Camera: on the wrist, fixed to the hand. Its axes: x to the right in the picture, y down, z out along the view.
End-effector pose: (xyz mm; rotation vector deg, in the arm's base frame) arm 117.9 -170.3 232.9 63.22 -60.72 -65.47
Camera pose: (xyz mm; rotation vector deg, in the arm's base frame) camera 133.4 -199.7 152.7 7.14 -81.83 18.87
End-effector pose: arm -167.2 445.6 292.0 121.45 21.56 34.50
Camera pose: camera -162.2 519.2 246.1 122.72 -83.34 91.12
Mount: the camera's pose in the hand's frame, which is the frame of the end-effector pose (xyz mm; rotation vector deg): 25.9 -79.4 -23.9 8.93 7.48 94.07
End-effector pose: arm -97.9 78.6 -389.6 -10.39 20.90 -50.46
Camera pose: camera -149.1 8.5 -393.8 18.35 24.20 40.54
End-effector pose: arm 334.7 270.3 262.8 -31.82 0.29 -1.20
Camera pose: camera 358.9 189.7 284.4 -15.00 33.10 87.47
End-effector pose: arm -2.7 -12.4 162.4 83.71 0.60 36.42
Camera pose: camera 41.1 21.7 95.6 75.97 -65.85 117.56
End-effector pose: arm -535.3 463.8 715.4 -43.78 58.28 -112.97
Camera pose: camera -595.9 481.5 775.1 19.55 55.84 -34.92
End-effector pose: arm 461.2 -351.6 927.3 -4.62 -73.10 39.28
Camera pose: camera 519.6 -394.5 975.2 -63.05 -45.74 120.40
